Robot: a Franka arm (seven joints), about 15 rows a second.
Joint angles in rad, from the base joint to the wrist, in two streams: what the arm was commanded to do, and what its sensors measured. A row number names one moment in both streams.
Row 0, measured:
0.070 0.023 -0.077 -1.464 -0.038 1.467 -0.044
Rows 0 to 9, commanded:
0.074 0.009 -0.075 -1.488 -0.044 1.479 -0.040
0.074 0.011 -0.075 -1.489 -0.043 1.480 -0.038
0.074 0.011 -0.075 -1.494 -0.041 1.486 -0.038
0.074 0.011 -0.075 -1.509 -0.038 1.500 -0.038
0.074 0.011 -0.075 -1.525 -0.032 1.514 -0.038
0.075 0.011 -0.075 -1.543 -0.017 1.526 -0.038
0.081 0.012 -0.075 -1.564 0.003 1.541 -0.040
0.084 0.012 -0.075 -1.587 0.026 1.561 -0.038
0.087 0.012 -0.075 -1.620 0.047 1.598 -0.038
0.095 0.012 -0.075 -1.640 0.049 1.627 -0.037
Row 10, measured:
0.083 0.028 -0.075 -1.577 0.026 1.572 -0.044
